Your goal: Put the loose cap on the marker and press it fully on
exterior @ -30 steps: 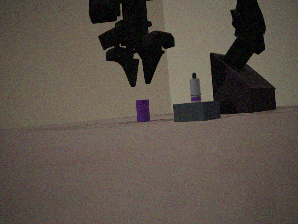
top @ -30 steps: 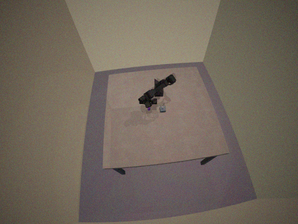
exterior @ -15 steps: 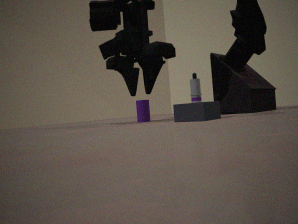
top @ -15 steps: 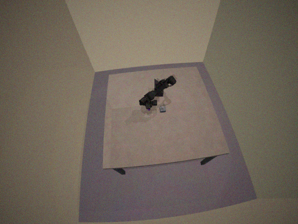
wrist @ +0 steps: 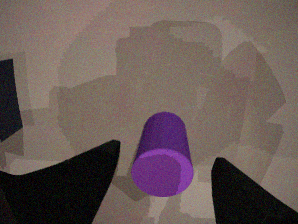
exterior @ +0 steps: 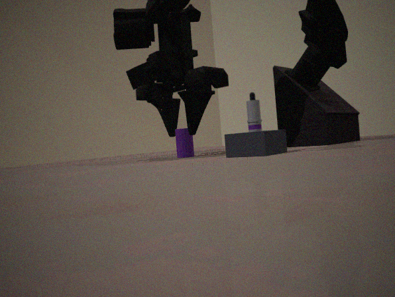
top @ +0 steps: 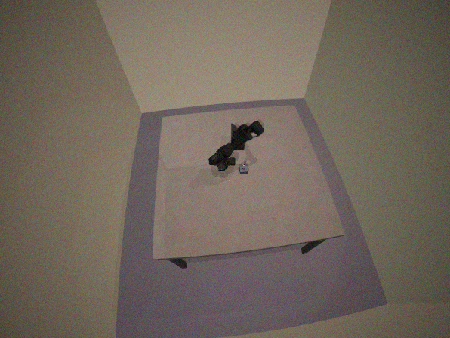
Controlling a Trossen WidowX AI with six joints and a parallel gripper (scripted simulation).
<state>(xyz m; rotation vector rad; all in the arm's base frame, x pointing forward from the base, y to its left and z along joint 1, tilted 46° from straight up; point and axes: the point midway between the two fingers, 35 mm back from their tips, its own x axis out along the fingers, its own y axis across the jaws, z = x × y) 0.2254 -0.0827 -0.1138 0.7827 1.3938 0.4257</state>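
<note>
The purple cap lies 10 mm below my gripper tip. Also, from my gripper tip: grey holder block (30 mm ahead, 160 mm to the left, 20 mm below).
</note>
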